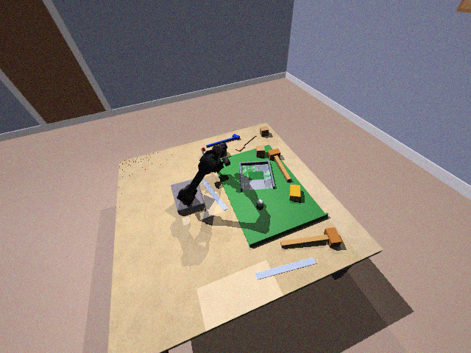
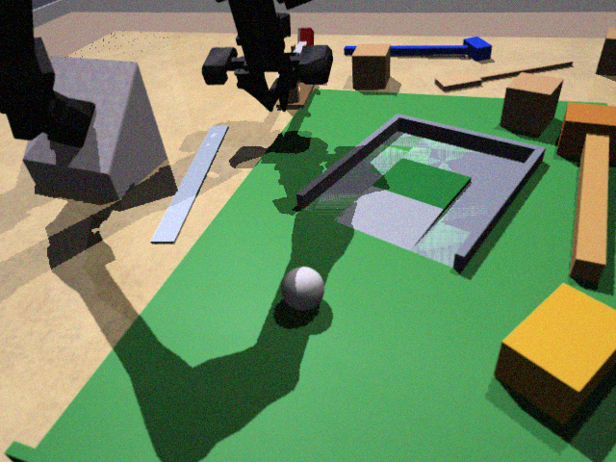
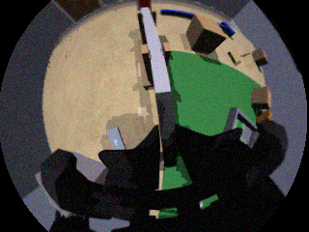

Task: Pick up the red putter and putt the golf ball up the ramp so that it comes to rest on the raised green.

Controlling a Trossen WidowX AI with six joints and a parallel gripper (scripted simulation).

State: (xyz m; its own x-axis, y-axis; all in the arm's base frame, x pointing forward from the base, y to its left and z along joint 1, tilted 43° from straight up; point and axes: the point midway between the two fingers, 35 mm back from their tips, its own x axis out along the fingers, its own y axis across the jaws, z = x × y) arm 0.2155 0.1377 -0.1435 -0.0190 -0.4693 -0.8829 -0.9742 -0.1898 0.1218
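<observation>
Now: gripper tip 11 cm to the right of the red putter, 3 cm below it and 3 cm past it. Round my gripper tip: blue putter: 37 cm to the left, 13 cm ahead, 2 cm below; green mat: 27 cm ahead, 19 cm to the right, 3 cm below; wooden stand: 13 cm to the left, 3 cm behind.
</observation>
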